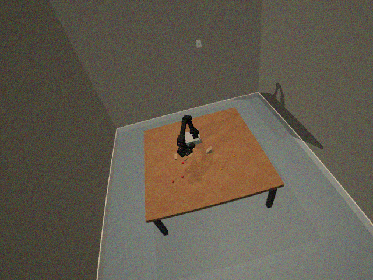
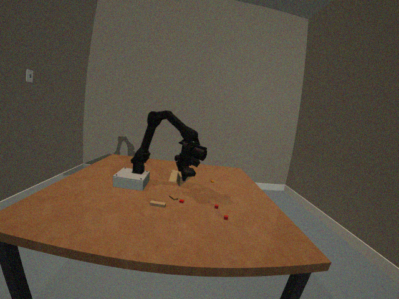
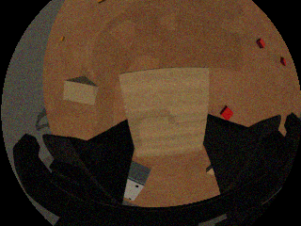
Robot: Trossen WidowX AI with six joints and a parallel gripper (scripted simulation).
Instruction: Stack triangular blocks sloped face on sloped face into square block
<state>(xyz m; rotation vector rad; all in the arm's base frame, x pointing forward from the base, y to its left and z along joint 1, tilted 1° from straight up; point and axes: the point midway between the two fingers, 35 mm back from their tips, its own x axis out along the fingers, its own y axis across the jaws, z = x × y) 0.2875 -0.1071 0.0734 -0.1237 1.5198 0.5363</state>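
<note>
My gripper tip is now 9 cm above the dark stick, 7 cm to the left of it and 3 cm past it. Round my gripper tip: triangular block (1 cm above); flat tan bar (17 cm to the right, 10 cm behind, 9 cm below); red cube (10 cm to the right, 9 cm below, 1 cm ahead).
</note>
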